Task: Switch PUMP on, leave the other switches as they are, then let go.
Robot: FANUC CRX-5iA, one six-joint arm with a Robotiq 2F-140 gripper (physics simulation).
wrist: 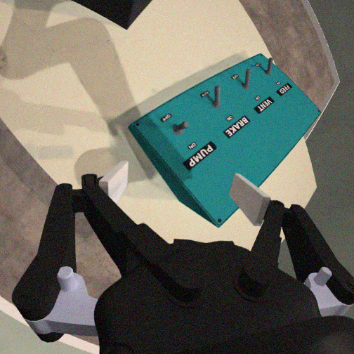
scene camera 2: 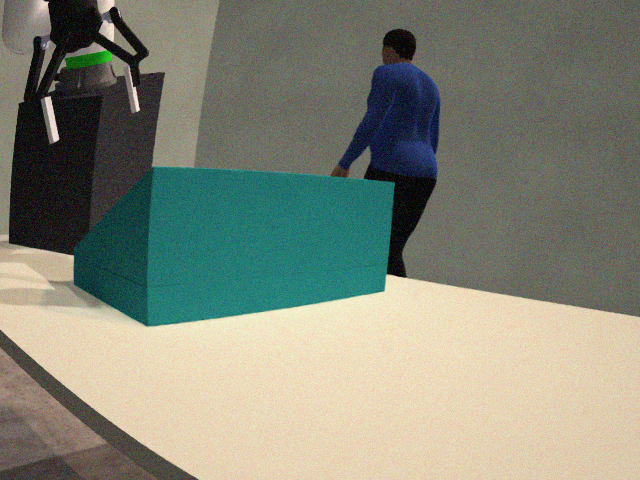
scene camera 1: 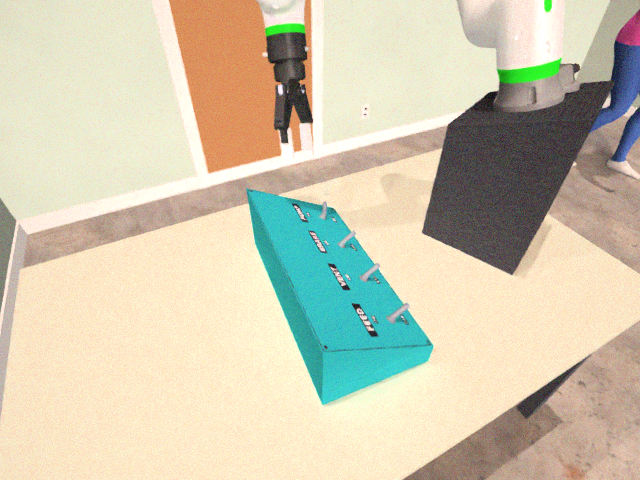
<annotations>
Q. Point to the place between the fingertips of the gripper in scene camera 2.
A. At 93, 127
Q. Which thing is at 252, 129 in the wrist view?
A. A teal switch box.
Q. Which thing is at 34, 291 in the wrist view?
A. The gripper.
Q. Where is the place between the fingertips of the gripper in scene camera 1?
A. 298, 153
</annotations>
